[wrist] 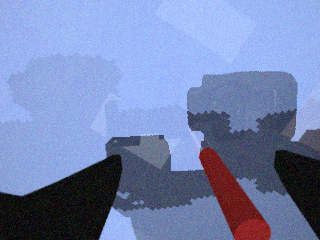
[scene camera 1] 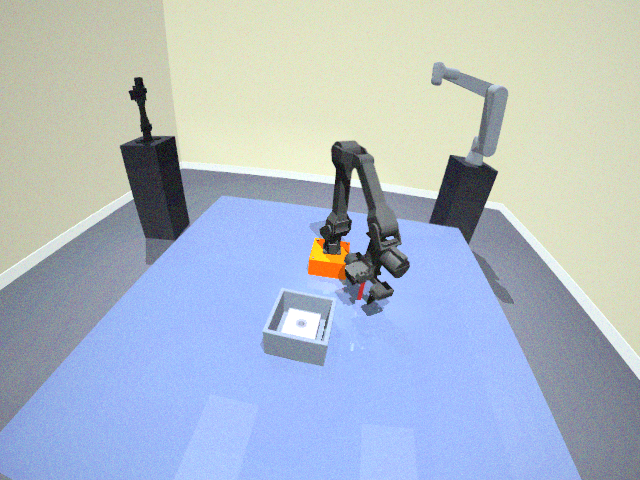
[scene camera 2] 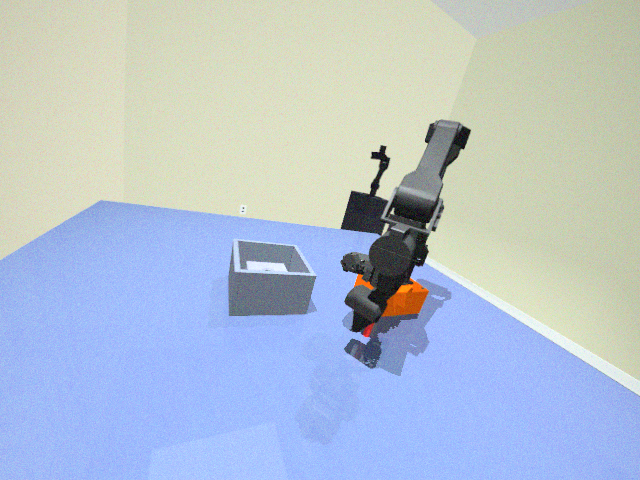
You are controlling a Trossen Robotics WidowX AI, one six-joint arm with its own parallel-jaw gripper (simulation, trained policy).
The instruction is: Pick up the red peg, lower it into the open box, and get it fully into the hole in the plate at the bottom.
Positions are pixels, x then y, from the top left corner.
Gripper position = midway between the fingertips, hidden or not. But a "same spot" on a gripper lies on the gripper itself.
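My gripper is visible in scene camera 2 [363,320], and in scene camera 1 and the wrist view as well. On the gripper, [wrist: 86,197] and [scene camera 1: 369,297] are the same spot.
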